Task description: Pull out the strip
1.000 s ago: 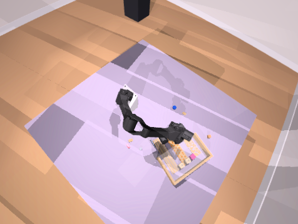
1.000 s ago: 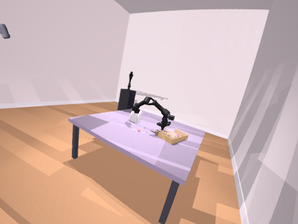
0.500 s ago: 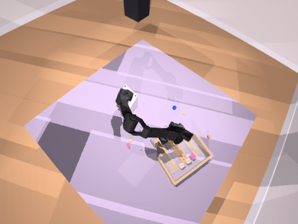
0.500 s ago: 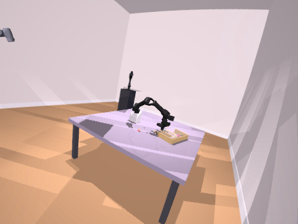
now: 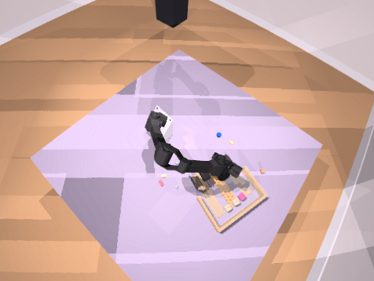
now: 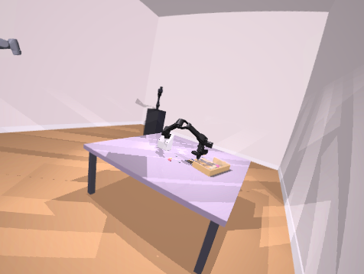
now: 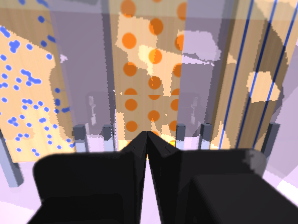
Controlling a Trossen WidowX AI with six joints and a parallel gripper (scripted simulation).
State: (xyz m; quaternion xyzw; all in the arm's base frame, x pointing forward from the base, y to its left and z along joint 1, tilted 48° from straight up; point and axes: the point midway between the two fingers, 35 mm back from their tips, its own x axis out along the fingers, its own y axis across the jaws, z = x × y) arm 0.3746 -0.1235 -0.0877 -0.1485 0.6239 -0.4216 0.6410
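The orange dotted strip lies 9 cm ahead of my gripper tip and 3 cm to the right of it.
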